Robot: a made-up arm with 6 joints.
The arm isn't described. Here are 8 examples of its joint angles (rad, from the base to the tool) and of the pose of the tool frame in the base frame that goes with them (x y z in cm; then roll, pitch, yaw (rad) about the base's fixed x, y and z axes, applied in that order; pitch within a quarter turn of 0, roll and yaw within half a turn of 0).
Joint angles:
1: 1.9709 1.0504 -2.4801 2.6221 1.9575 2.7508
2: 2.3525 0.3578 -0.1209 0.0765 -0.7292 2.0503
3: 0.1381 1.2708 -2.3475 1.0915 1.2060 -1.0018
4: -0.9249 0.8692 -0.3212 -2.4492 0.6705 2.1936
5: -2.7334 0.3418 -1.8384 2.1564 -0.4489 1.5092
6: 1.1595 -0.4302 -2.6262 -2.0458 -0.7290 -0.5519
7: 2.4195 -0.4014 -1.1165 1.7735 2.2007 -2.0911
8: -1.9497 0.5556 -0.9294 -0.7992 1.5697 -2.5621
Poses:
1: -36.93 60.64 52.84 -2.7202 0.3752 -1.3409
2: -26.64 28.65 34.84 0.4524 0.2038 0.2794
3: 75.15 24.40 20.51 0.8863 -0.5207 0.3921
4: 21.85 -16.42 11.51 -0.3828 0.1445 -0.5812
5: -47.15 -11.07 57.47 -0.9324 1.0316 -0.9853
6: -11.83 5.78 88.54 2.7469 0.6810 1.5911
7: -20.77 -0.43 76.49 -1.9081 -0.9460 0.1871
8: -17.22 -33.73 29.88 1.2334 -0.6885 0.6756
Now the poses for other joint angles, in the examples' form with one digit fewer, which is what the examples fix.
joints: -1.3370 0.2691 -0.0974 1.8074 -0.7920 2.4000
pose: -2.5 -18.8 41.0 0.748 0.440 0.984
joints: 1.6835 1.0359 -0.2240 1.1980 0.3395 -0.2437
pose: -1.2 26.4 6.7 -0.767 0.678 0.306
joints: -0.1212 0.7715 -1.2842 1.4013 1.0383 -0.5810
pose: 64.8 3.1 23.6 0.996 0.333 -0.473
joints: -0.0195 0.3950 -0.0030 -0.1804 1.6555 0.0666
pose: 9.2 6.2 32.9 3.121 1.101 -2.982
